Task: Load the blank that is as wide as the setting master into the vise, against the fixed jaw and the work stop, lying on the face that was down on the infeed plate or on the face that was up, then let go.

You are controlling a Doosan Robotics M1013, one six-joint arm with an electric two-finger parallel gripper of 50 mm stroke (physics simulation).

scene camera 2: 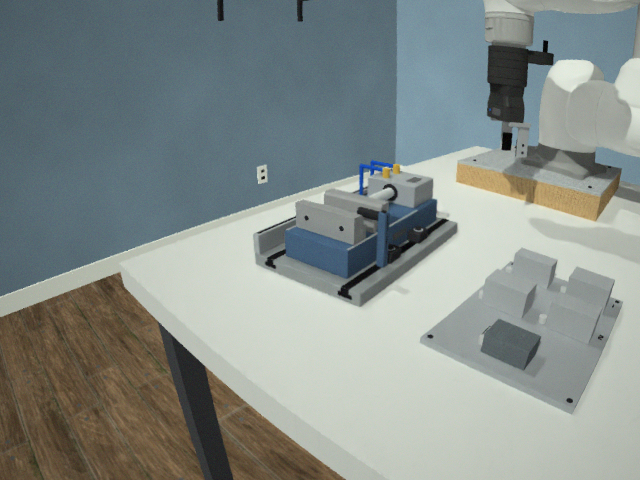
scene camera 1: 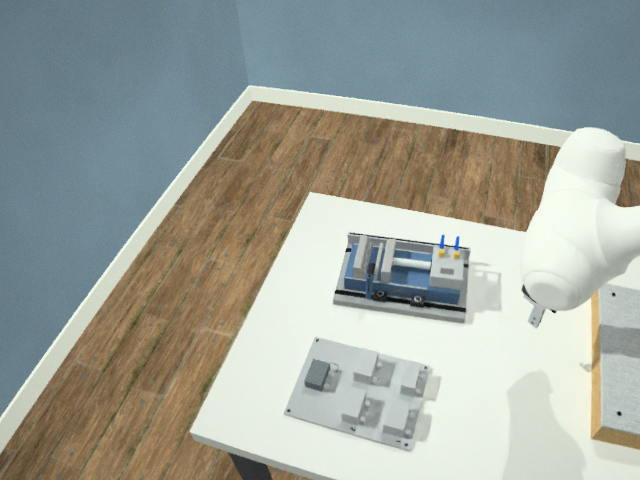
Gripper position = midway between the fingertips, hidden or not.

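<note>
I can see my gripper (scene camera 2: 512, 153). Sharing the scene with it are a dark grey setting master (scene camera 2: 504, 341), an infeed plate (scene camera 2: 562, 367), which I also find at (scene camera 1: 324, 408), and a grey vise jaw (scene camera 2: 324, 220). That jaw is visible to me from scene camera 1 too, at (scene camera 1: 389, 253).
</note>
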